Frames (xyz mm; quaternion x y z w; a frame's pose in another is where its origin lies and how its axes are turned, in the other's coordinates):
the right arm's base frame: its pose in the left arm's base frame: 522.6 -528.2 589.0 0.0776 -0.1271 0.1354 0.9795
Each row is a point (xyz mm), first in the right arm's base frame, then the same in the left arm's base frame.
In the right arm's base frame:
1: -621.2 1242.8 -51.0
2: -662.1 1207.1 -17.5
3: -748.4 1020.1 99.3
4: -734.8 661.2 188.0
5: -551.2 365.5 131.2
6: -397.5 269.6 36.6
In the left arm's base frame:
1: -398.3 511.0 518.7
2: -433.9 460.8 535.5
3: -487.5 239.9 601.8
4: -392.8 -114.7 648.0
5: -124.7 -340.3 608.5
6: 67.3 -376.2 548.3

